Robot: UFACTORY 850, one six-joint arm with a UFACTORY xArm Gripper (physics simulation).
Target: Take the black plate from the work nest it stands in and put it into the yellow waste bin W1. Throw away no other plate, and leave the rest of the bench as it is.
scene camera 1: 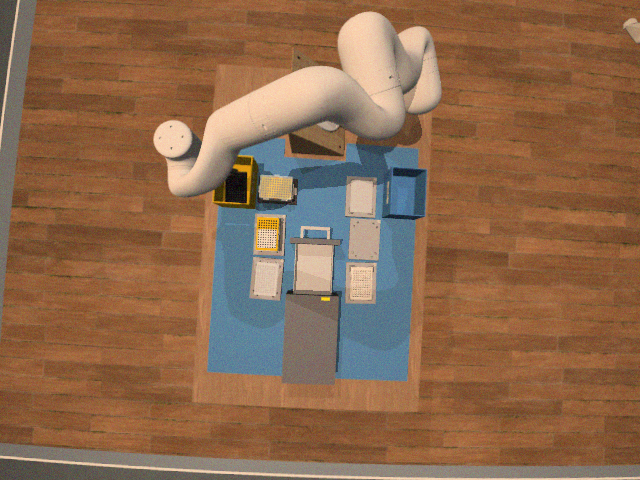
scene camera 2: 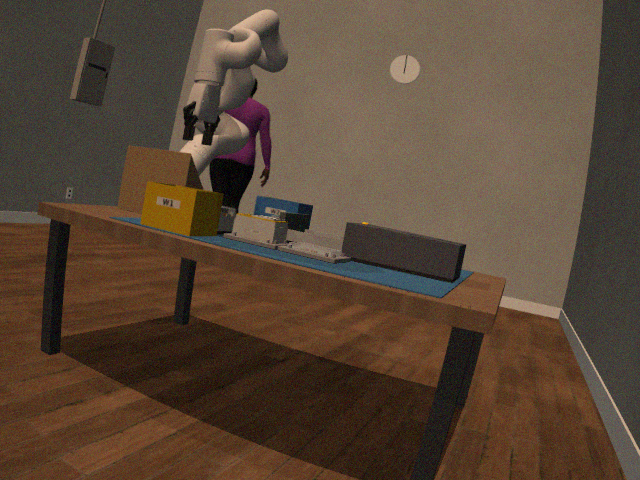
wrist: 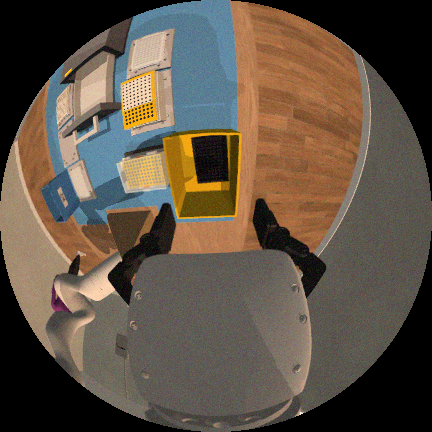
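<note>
The black plate (scene camera 1: 236,187) (wrist: 210,159) lies inside the yellow waste bin W1 (scene camera 1: 252,180) (scene camera 2: 205,212) (wrist: 171,167), toward one end of it. Whether it lies quite flat on the bin's floor I cannot tell. The bin stands at the left edge of the blue mat in scene camera 1. My gripper (scene camera 2: 197,140) (wrist: 213,211) is open and empty, with its fingers wide apart, well above the bin. In scene camera 1 the gripper is hidden under the arm, which also covers the bin's upper left corner.
A plate with yellow wells (scene camera 1: 276,187) (wrist: 143,171) stands close beside the bin. A yellow-and-white tip rack (scene camera 1: 267,234) (wrist: 139,100) sits on a nest. A grey device (scene camera 1: 311,338) has its drawer out. A blue bin (scene camera 1: 406,193) (wrist: 59,196) and a brown panel (scene camera 2: 155,175) also stand here. A person (scene camera 2: 248,139) stands behind.
</note>
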